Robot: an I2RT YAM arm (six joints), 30 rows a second.
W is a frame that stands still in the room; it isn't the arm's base.
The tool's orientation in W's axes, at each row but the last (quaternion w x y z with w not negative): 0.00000, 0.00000, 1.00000, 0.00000; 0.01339, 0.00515, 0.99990, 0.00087; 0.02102, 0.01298, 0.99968, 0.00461; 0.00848, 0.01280, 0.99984, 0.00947; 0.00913, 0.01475, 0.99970, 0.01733; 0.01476, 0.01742, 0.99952, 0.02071; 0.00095, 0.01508, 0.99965, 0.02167
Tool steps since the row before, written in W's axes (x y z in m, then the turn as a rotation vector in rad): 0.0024, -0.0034, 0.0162, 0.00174, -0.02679, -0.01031; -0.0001, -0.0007, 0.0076, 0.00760, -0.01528, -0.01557; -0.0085, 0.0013, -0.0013, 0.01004, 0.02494, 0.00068; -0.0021, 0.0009, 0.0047, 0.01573, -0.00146, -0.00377; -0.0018, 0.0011, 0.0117, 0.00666, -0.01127, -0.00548; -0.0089, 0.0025, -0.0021, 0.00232, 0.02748, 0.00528; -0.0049, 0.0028, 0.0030, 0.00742, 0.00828, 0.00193
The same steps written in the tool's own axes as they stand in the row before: -0.0024, -0.0034, -0.0162, -0.00174, -0.02679, 0.01031; -0.0001, -0.0007, -0.0076, -0.00734, -0.01523, 0.01574; 0.0086, 0.0011, 0.0010, -0.00940, 0.02520, -0.00004; 0.0020, 0.0009, -0.0047, -0.01570, -0.00113, 0.00401; 0.0016, 0.0015, -0.0117, -0.00689, -0.01126, 0.00521; 0.0090, 0.0021, 0.0019, -0.00150, 0.02774, -0.00408; 0.0050, 0.0028, -0.0029, -0.00717, 0.00858, -0.00155
